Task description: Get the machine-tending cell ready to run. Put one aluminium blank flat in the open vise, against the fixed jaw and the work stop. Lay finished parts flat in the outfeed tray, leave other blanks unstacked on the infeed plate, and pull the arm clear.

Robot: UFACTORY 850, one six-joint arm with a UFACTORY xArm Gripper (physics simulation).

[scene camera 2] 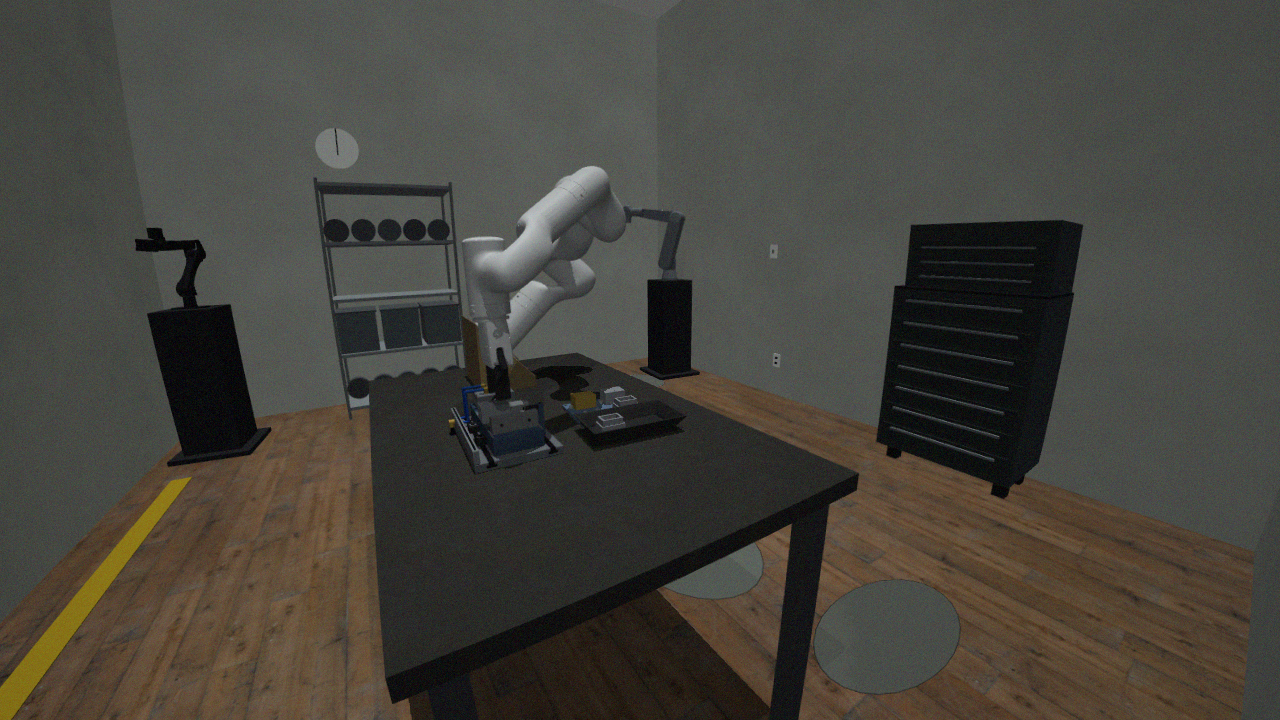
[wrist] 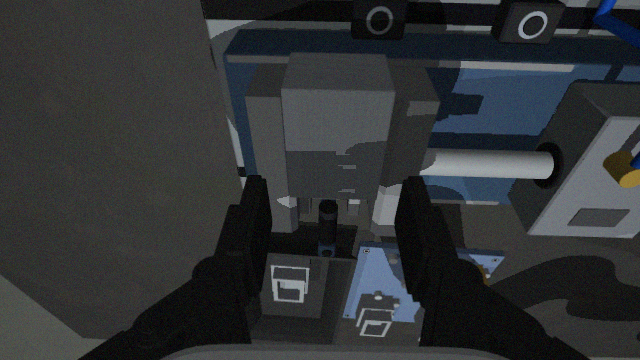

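A grey aluminium blank [wrist: 337, 117] lies in the vise [scene camera 2: 514, 429] between the left jaw [wrist: 266, 145] and the rod-side jaw [wrist: 417, 125]. It is close against the left jaw; any gap on the right is unclear. The black work stop [wrist: 327, 220] is at its near end; contact is unclear. My gripper [scene camera 2: 501, 386] [wrist: 333, 198] is open and empty, its fingers apart at the near end of the jaws. Parts with white square outlines show: one [scene camera 2: 610, 418] [wrist: 290, 284] in the dark outfeed tray [scene camera 2: 657, 429], another [scene camera 2: 624, 399] [wrist: 375, 322] near the blue infeed plate [wrist: 375, 272].
The vise's rod [wrist: 490, 164] runs right to a grey housing [wrist: 582, 180] with a yellow fitting [wrist: 622, 169]. Two black ring-marked blocks [wrist: 379, 19] [wrist: 529, 22] stand along the far rail. A yellow block [scene camera 2: 583, 400] is behind the tray. The black table [scene camera 2: 572, 528] carries all this.
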